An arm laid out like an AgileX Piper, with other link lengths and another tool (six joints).
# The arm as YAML. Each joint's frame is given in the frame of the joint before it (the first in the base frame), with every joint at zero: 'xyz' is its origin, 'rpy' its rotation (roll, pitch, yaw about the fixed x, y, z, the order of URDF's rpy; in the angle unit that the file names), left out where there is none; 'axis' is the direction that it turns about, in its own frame. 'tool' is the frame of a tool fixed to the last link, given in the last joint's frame.
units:
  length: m
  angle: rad
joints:
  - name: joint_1
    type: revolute
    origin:
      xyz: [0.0, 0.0, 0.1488]
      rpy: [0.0, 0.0, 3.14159]
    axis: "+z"
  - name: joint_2
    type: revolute
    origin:
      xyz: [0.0, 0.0, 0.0]
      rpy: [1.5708, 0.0, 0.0]
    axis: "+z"
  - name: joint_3
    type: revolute
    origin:
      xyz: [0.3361, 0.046, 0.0]
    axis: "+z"
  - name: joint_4
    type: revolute
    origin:
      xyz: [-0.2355, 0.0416, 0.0]
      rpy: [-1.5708, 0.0, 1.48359]
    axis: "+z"
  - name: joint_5
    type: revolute
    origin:
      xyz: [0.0, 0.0, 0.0]
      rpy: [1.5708, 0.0, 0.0]
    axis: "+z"
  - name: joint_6
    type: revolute
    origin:
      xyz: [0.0, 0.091, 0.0]
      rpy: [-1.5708, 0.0, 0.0]
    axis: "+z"
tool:
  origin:
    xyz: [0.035, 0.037, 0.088]
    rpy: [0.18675, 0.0, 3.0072]
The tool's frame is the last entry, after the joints.
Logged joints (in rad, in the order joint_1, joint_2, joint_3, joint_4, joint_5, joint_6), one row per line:
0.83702 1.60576 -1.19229 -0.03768 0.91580 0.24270
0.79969 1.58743 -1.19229 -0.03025 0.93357 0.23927
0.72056 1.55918 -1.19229 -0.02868 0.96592 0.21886
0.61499 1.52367 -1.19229 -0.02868 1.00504 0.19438
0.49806 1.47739 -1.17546 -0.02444 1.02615 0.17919
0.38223 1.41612 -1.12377 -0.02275 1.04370 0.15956
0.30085 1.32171 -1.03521 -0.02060 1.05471 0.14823
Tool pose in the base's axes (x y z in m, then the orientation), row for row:
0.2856 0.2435 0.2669 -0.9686 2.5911 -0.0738
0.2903 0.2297 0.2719 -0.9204 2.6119 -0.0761
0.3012 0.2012 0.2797 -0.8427 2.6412 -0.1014
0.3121 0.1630 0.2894 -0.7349 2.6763 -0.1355
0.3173 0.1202 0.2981 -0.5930 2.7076 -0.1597
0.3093 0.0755 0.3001 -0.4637 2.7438 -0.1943
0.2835 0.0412 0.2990 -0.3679 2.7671 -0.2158
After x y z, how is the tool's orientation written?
As a rotation vector, in radians.
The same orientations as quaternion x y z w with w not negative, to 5 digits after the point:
-0.34391 0.92000 -0.02620 0.18610
-0.32652 0.92660 -0.02700 0.18455
-0.29865 0.93603 -0.03594 0.18265
-0.26014 0.94734 -0.04796 0.18047
-0.21004 0.95901 -0.05656 0.18160
-0.16366 0.96842 -0.06858 0.17515
-0.12949 0.97393 -0.07595 0.17008

